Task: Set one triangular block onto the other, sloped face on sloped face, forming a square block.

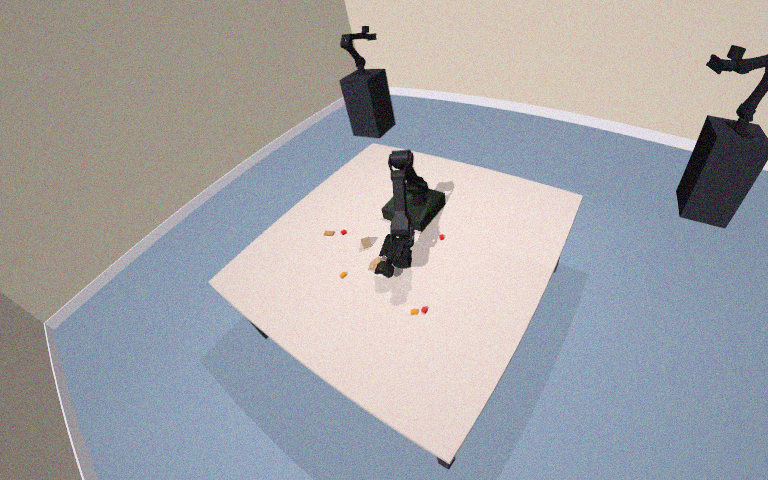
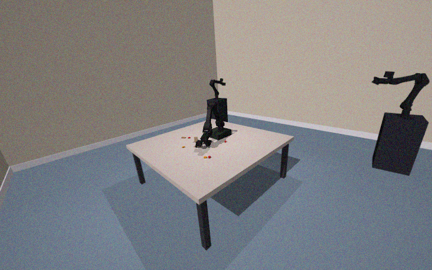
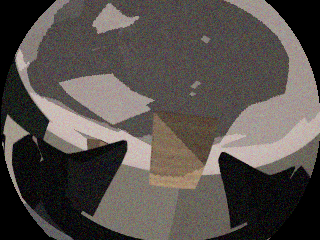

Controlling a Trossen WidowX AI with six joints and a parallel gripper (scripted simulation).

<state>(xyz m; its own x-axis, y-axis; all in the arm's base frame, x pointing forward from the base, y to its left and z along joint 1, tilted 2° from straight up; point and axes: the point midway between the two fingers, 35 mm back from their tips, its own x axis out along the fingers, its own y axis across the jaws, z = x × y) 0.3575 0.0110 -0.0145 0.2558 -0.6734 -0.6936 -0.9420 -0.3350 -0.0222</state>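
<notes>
Right now the triangular block is 10 mm above my gripper tip.
</notes>
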